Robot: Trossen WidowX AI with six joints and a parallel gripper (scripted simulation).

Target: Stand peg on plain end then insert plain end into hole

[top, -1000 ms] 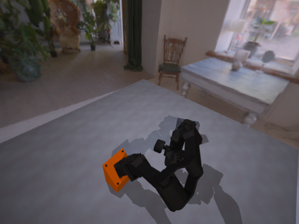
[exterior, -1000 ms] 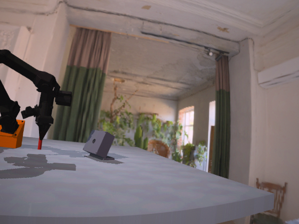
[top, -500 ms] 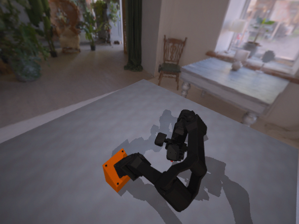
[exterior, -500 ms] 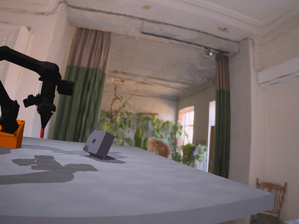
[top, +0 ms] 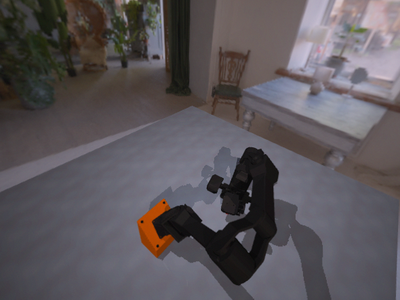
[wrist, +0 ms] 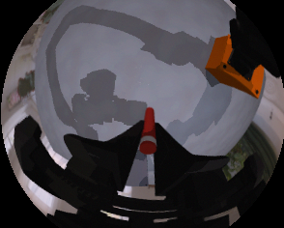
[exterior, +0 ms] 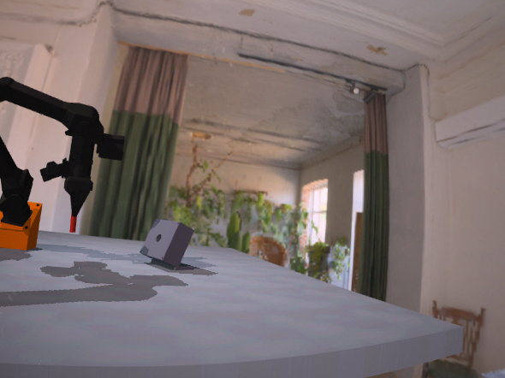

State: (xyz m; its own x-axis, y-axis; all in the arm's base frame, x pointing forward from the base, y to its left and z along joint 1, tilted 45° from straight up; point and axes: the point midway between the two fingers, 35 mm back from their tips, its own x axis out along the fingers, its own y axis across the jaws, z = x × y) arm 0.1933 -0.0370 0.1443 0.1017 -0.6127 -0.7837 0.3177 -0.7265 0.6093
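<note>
My gripper tip is now 240 mm short of the grey sloped panel, 60 mm to the right of it and 50 mm above it. From my gripper tip the other things lie so: red peg 20 mm above.
</note>
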